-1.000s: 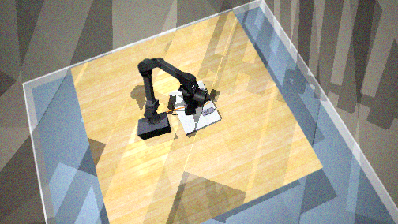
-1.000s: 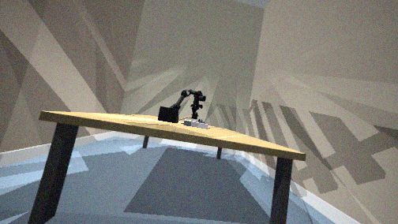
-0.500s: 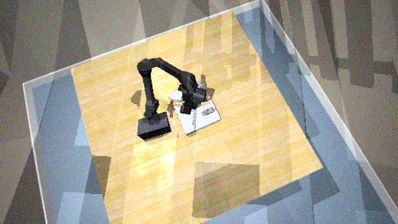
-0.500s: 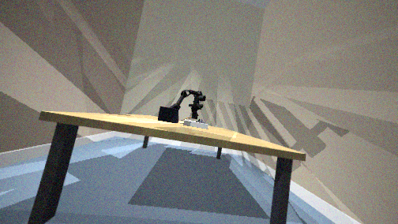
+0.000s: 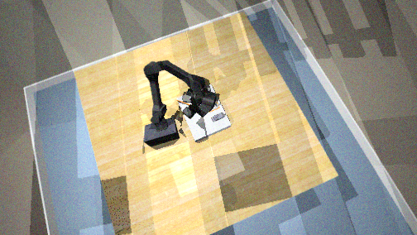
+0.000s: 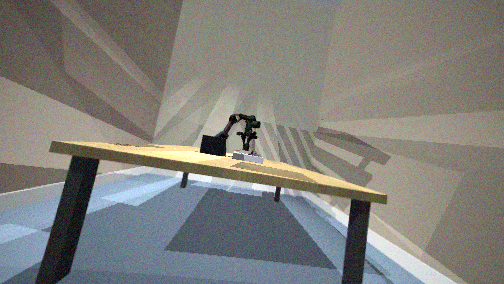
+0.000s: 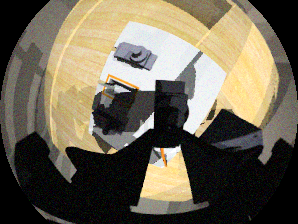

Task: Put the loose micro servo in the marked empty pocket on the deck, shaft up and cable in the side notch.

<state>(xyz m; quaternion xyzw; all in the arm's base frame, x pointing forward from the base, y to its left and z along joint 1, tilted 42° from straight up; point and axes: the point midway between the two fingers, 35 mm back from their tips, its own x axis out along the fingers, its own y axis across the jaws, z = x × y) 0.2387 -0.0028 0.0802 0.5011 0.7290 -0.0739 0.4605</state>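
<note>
The white deck lies 1 cm behind my gripper tip and 10 cm below it.
</note>
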